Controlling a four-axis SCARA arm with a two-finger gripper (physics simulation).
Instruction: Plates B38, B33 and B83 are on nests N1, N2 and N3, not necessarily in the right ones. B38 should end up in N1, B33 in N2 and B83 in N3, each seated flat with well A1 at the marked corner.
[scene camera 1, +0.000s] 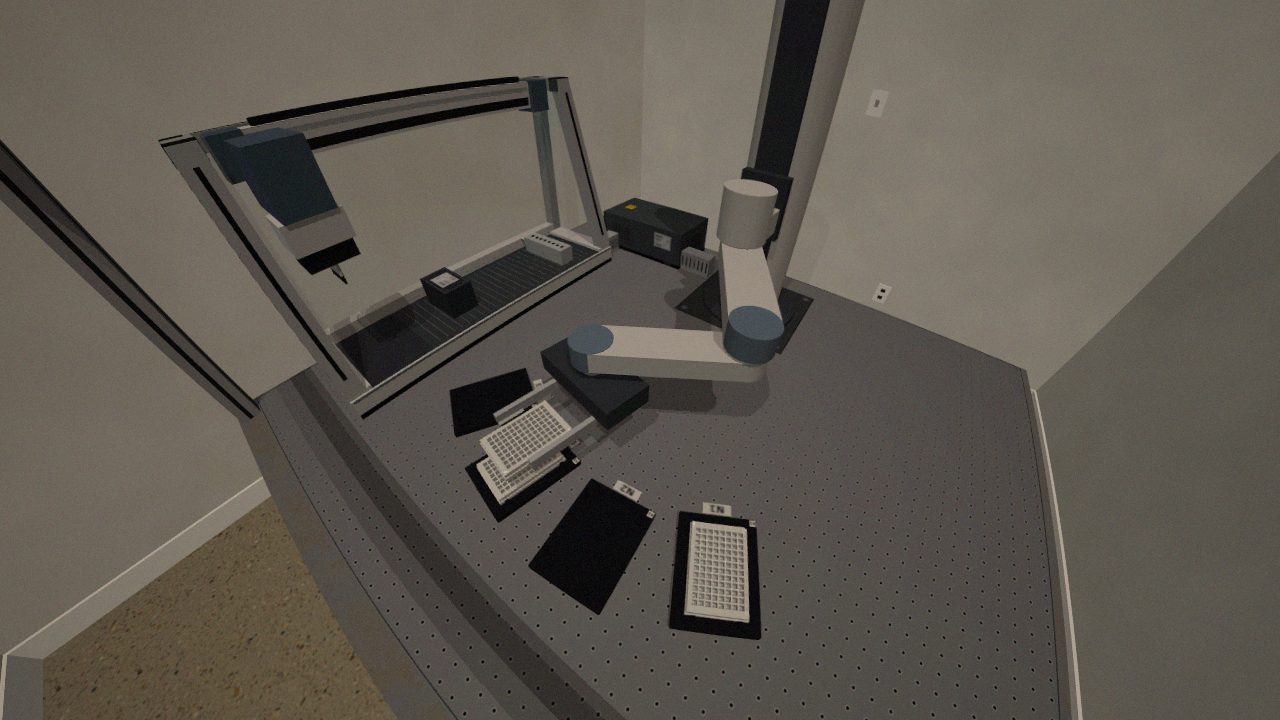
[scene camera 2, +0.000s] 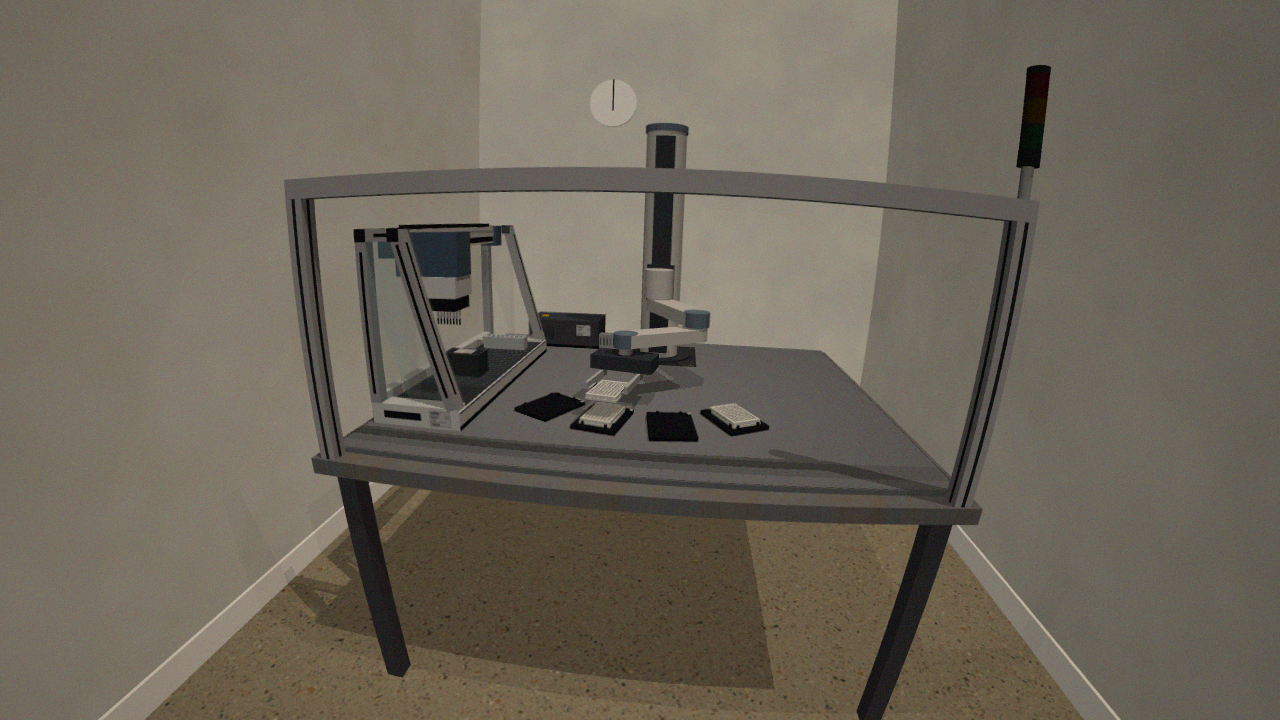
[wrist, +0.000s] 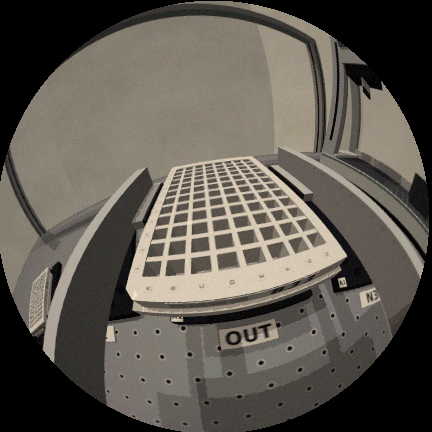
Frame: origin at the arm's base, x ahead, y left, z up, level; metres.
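Where they show: gripper, between the fingertips: (scene camera 1: 512, 440) (scene camera 2: 605, 388) (wrist: 214, 164).
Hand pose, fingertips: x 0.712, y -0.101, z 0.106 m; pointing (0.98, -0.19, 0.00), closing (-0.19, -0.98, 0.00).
Things, the pixels of their centre, and the offset from my fingertips. "*": a spot on its surface instead.
- white plate, middle of its body: (wrist: 221, 197) (scene camera 1: 527, 437) (scene camera 2: 608, 390) dx -0.023, dy +0.005, dz -0.014 m
- OUT nest, a spot on its surface: (scene camera 1: 498, 512) * dx +0.080, dy +0.029, dz -0.081 m
- Nest N3, middle of its body: (wrist: 351, 227) (scene camera 1: 492, 398) (scene camera 2: 550, 404) dx -0.063, dy -0.168, dz -0.082 m
- nest N2, middle of its body: (wrist: 98, 262) (scene camera 1: 594, 539) (scene camera 2: 671, 424) dx +0.018, dy +0.175, dz -0.082 m
- third plate, middle of its body: (scene camera 1: 717, 568) (scene camera 2: 734, 415) dx -0.051, dy +0.344, dz -0.074 m
- nest N1, a spot on its surface: (scene camera 1: 677, 591) * dx +0.005, dy +0.314, dz -0.081 m
- dark block, a spot on its surface: (scene camera 1: 450, 291) * dx -0.162, dy -0.416, dz +0.026 m
- black box, a spot on its surface: (scene camera 1: 657, 231) * dx -0.746, dy -0.234, dz +0.009 m
My gripper (scene camera 1: 526, 436) (scene camera 2: 608, 387) (wrist: 214, 164) is shut on a white plate (scene camera 1: 528, 434) (scene camera 2: 606, 391) (wrist: 227, 220), held level above the OUT nest (scene camera 1: 498, 512). Its row A is on the left in the wrist view, letters nearest the camera. Another plate (scene camera 1: 501, 484) (scene camera 2: 601, 415) sits on OUT, hidden under the held one in the wrist view. Nest N3 (scene camera 1: 490, 400) (scene camera 2: 547, 406) (wrist: 352, 276) and nest N2 (scene camera 1: 592, 546) (scene camera 2: 671, 426) are bare. A third plate (scene camera 1: 717, 571) (scene camera 2: 735, 414) (wrist: 39, 300) lies on nest N1 (scene camera 1: 677, 591). Plate numbers are not readable.
A framed liquid handler (scene camera 1: 487, 326) stands beyond N3, with a dark block (scene camera 1: 450, 291) on its deck. A black box (scene camera 1: 657, 231) (scene camera 2: 572, 329) stands behind it. The arm's column (scene camera 2: 666, 156) rises at the back.
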